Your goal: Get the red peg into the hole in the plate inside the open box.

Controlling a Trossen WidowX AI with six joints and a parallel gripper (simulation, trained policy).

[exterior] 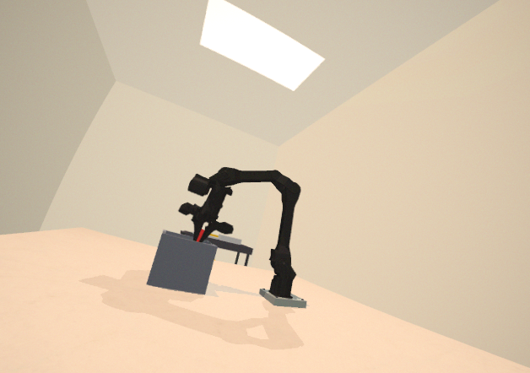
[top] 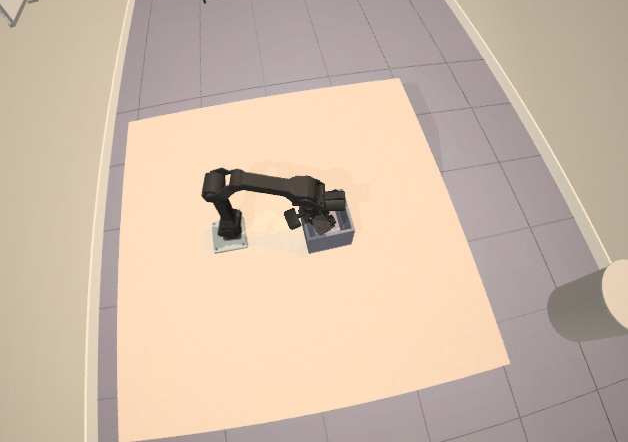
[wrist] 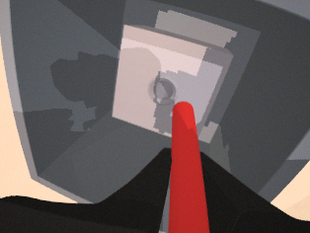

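Now: the red peg 10 mm to the right of my gripper tip and 10 mm above it. Round my gripper tip: plate: 30 mm ahead, 80 mm below.
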